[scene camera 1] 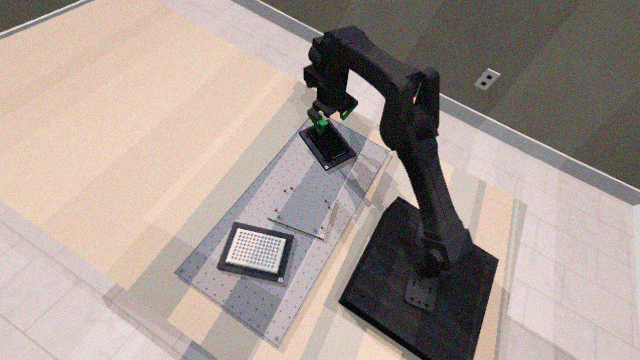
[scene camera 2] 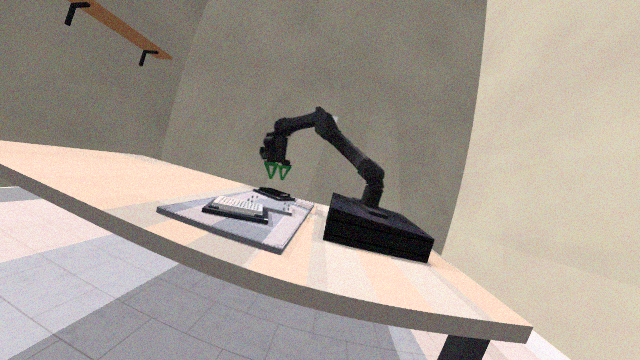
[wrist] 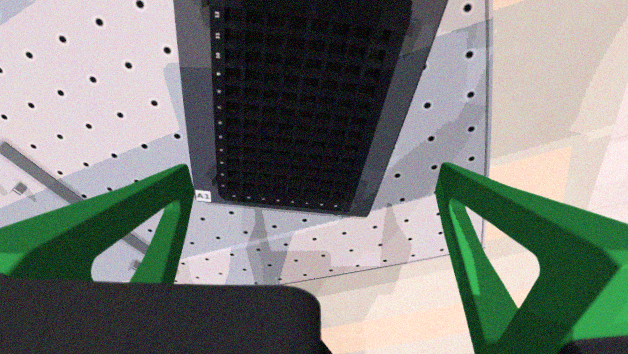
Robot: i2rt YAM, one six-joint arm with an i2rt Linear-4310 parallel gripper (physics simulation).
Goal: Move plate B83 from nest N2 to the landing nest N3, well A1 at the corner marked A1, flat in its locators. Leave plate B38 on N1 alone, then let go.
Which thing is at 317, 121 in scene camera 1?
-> My gripper.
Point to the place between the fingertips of my gripper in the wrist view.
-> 314, 177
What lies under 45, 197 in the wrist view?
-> A grey nest.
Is my gripper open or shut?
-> Open.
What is my gripper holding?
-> Nothing.
